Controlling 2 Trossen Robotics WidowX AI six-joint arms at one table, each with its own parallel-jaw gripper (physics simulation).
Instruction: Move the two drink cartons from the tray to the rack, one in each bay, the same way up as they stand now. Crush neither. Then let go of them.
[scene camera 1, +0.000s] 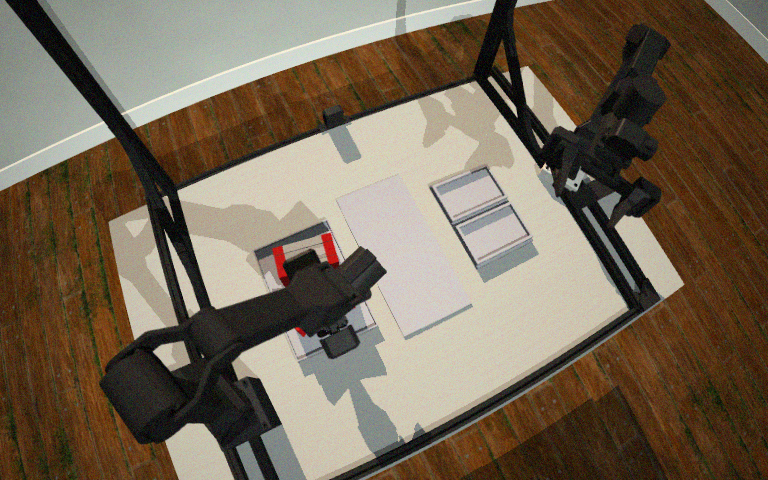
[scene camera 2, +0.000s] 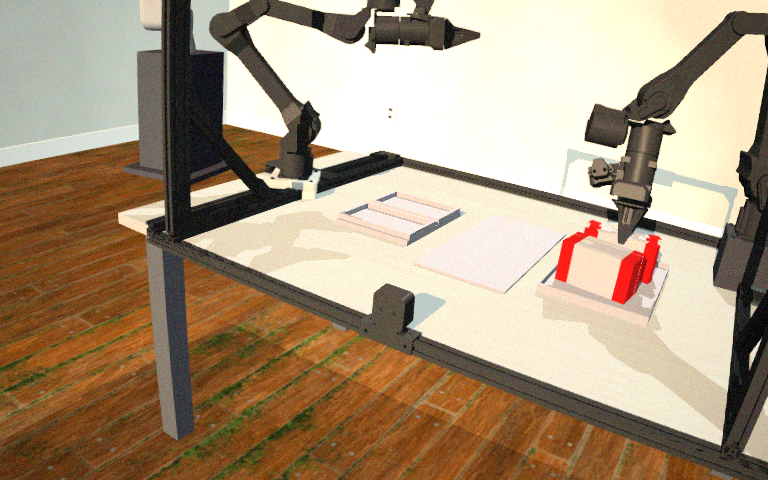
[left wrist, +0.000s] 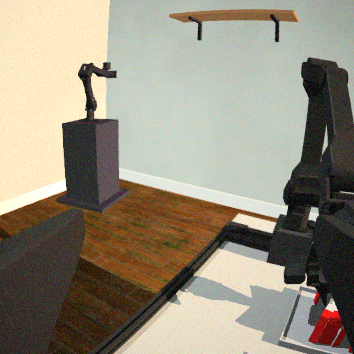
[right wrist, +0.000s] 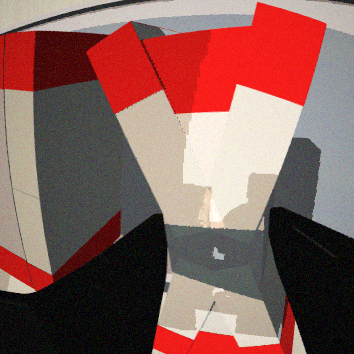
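Where they show: left gripper, fingertip midpoint: (scene camera 1: 584, 212) (scene camera 2: 477, 34) (left wrist: 203, 225); right gripper, fingertip midpoint: (scene camera 2: 621, 243) (right wrist: 218, 222); left arm's base, link origin: (scene camera 2: 294, 175); right arm's base, link origin: (scene camera 1: 234, 413) (scene camera 2: 754, 236) (left wrist: 295, 224).
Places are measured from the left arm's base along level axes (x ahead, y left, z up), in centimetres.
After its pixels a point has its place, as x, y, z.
Two cream cartons with red end bands sit in the grey tray (scene camera 1: 367, 320) @[57.4, -20.7, -3.0] (scene camera 2: 574, 295) @[49.0, -43.3, -2.2] (left wrist: 291, 317) @[63.3, -22.9, -3.0] at the left of scene camera 1. My right gripper (right wrist: 218, 222) @[60.6, -29.8, 2.1] (scene camera 2: 620, 233) @[60.6, -29.8, 2.1] reaches down into the tray and is shut on the nearer carton (right wrist: 246, 140) @[58.1, -27.2, 3.8]. That carton is pinched to a narrow waist between the fingers and looks buckled. My arm hides most of it from above. The other carton (scene camera 1: 305, 249) @[53.6, -37.9, 3.7] (scene camera 2: 592, 267) @[52.4, -39.5, 1.1] (right wrist: 17, 140) @[54.4, -34.1, 3.8] stands beside it, untouched. The two-bay rack (scene camera 1: 479, 210) @[23.2, -13.1, -2.0] (scene camera 2: 401, 225) @[22.9, -18.3, -2.6] is empty. My left gripper (scene camera 1: 563, 173) (scene camera 2: 468, 34) @[35.0, -0.2, 32.7] (left wrist: 203, 225) @[35.0, -0.2, 32.7] is open, high at the table's edge.
A flat white mat (scene camera 1: 401, 248) @[40.4, -23.2, -3.2] (scene camera 2: 496, 248) @[40.1, -24.1, -3.2] lies between the tray and the rack. Black frame posts stand at the table's corners. A small black block (scene camera 1: 334, 115) @[22.0, -53.8, 1.3] (scene camera 2: 393, 305) @[21.2, -56.2, 0.6] sits on the table's edge rail.
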